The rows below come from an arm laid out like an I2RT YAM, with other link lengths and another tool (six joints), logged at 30 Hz.
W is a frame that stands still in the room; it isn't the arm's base.
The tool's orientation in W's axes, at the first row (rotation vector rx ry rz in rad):
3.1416 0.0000 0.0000
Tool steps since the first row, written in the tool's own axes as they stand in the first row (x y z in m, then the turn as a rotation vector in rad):
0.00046 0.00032 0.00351 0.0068 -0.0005 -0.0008
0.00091 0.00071 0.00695 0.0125 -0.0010 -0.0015
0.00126 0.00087 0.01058 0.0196 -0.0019 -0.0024
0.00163 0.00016 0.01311 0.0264 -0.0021 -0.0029
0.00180 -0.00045 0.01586 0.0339 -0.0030 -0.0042
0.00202 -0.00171 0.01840 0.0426 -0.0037 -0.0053
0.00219 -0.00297 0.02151 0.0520 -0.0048 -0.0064
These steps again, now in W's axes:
0.00046 -0.00032 -0.00351 0.0068 0.0005 0.0008
0.00091 -0.00071 -0.00695 0.0125 0.0010 0.0015
0.00126 -0.00087 -0.01058 0.0196 0.0019 0.0024
0.00163 -0.00016 -0.01311 0.0264 0.0021 0.0029
0.00180 0.00045 -0.01586 0.0339 0.0030 0.0042
0.00202 0.00171 -0.01840 0.0426 0.0037 0.0053
0.00219 0.00297 -0.02151 0.0520 0.0048 0.0064

